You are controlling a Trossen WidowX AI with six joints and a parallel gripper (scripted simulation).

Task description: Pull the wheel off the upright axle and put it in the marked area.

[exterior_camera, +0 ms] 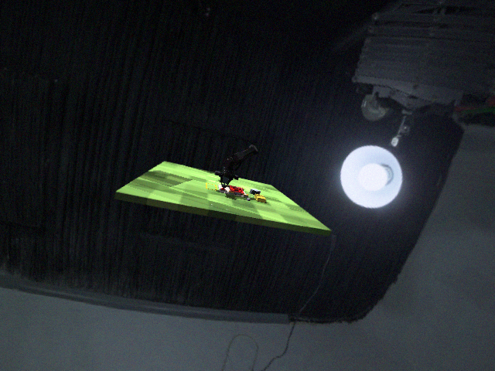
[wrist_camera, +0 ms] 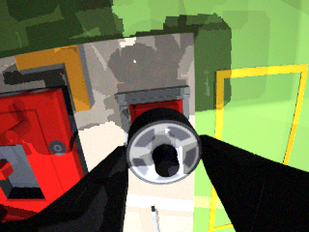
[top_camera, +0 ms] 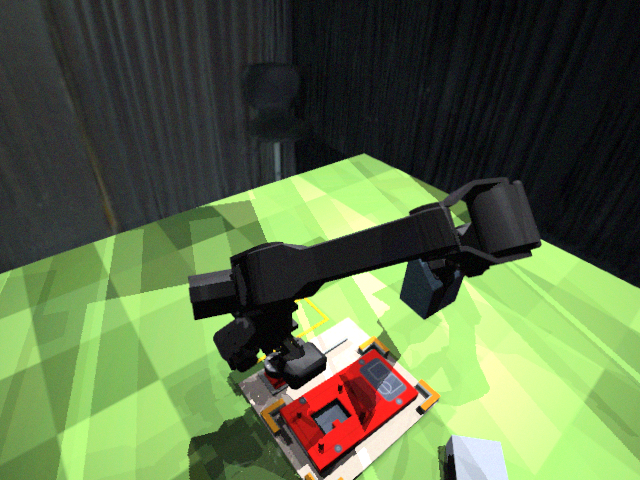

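My gripper tip is 10 mm above the black axle. The rest, counted from my gripper tip: grey block 170 mm behind, 280 mm to the left, 20 mm below; then wheel right at my gripper tip.
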